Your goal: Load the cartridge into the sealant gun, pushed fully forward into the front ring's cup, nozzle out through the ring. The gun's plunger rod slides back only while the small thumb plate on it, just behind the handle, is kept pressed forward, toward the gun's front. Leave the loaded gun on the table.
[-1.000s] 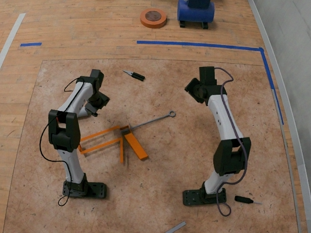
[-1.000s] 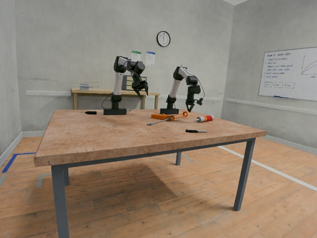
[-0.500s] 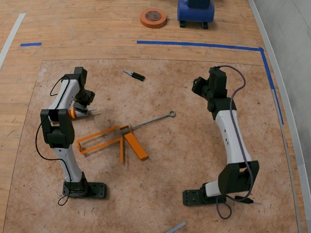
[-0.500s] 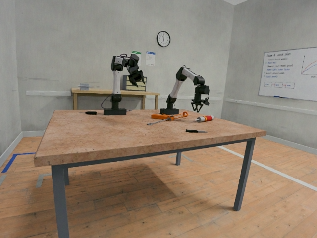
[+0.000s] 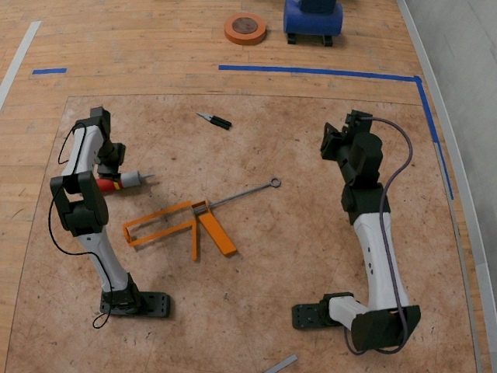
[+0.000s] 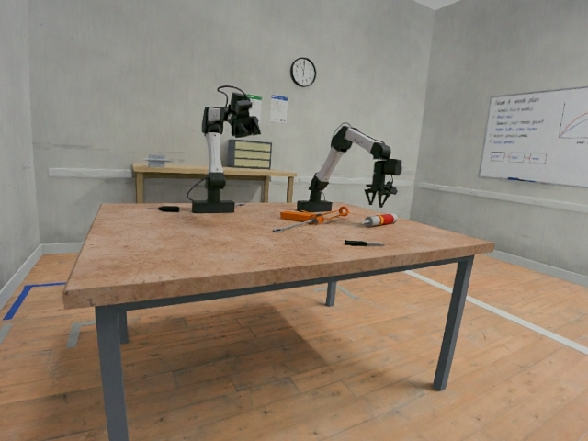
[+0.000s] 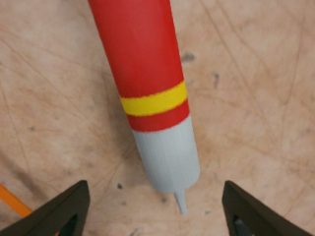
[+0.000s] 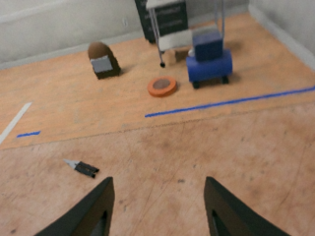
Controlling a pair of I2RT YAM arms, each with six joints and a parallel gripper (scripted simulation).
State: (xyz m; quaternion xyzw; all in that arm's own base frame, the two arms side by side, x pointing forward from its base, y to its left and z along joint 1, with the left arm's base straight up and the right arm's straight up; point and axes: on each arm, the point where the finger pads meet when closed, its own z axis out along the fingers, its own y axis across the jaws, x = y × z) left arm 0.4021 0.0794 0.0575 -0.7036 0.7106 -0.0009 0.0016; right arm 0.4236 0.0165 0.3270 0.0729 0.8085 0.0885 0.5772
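Note:
Now: left hand 8 cm above the cartridge, 3 cm to the right of it and 1 cm past it. From my left hand the other things lie so: plunger rod 38 cm to the right, 9 cm below, 2 cm behind; orange sealant gun 29 cm to the right, 11 cm behind, 8 cm below; thumb plate 29 cm to the right, 8 cm below, 6 cm behind.

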